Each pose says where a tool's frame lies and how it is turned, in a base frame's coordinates. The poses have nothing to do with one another.
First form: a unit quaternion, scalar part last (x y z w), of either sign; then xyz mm.
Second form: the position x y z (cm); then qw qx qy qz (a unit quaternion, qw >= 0). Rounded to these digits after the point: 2 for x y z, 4 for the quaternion.
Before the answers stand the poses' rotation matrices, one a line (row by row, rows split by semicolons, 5 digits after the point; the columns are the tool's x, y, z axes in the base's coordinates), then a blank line. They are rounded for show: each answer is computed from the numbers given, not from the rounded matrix.
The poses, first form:
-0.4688 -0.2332 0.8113 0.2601 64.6 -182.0 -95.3
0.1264 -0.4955 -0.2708 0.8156 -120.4 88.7 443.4
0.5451 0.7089 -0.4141 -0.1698 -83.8 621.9 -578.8
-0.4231 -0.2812 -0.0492 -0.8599 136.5 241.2 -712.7
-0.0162 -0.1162 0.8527 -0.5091 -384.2 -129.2 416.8
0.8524 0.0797 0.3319 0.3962 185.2 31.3 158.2
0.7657 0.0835 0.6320 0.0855 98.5 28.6 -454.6
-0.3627 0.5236 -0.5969 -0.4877 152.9 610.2 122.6
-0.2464 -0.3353 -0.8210 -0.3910 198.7 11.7 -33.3
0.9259 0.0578 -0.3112 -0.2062 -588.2 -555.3 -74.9
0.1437 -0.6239 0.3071 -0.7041 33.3 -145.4 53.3
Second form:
-0.42516 -0.20339 -0.88197; 0.64068 -0.75594 -0.13452; -0.63935 -0.62225 0.45170
0.36232 0.31646 -0.87669; -0.56697 0.82139 0.06218; 0.73978 0.47453 0.47702
-0.34806 0.63222 -0.69221; 0.91349 0.06276 -0.40200; -0.21071 -0.77224 -0.59937
0.83700 0.15335 0.52527; 0.32259 0.63711 -0.70002; -0.44200 0.75537 0.48379
-0.48113 0.87194 0.09068; -0.86442 -0.45465 -0.21465; -0.14594 -0.18166 0.97247
0.76700 -0.12712 0.62893; 0.39884 -0.67337 -0.62249; 0.50263 0.72830 -0.46577
0.18721 0.01980 0.98212; 0.23594 -0.97144 -0.02539; 0.95356 0.23648 -0.18653
-0.26108 -0.96218 -0.07774; 0.20243 0.02417 -0.97900; 0.94385 -0.27134 0.18846
-0.57284 -0.47676 0.66675; 0.80721 -0.46942 0.35786; 0.14238 0.74320 0.65374
0.79963 -0.02130 -0.60012; 0.23537 -0.90828 0.34587; -0.55245 -0.41782 -0.72127
0.03285 0.25316 0.96687; -0.61179 0.77007 -0.18085; -0.79034 -0.58558 0.18017

6.46 -18.20 -9.53 0.2601 -0.4688 -0.2332 0.8113
-12.04 8.87 44.34 0.8156 0.1264 -0.4955 -0.2708
-8.38 62.19 -57.88 0.1698 -0.5451 -0.7089 0.4141
13.65 24.12 -71.27 0.8599 0.4231 0.2812 0.0492
-38.42 -12.92 41.68 0.5091 0.0162 0.1162 -0.8527
18.52 3.13 15.82 0.3962 0.8524 0.0797 0.3319
9.85 2.86 -45.46 0.0855 0.7657 0.0835 0.6320
15.29 61.02 12.26 0.4877 0.3627 -0.5236 0.5969
19.87 1.17 -3.33 0.3910 0.2464 0.3353 0.8210
-58.82 -55.53 -7.49 0.2062 -0.9259 -0.0578 0.3112
3.33 -14.54 5.33 0.7041 -0.1437 0.6239 -0.3071

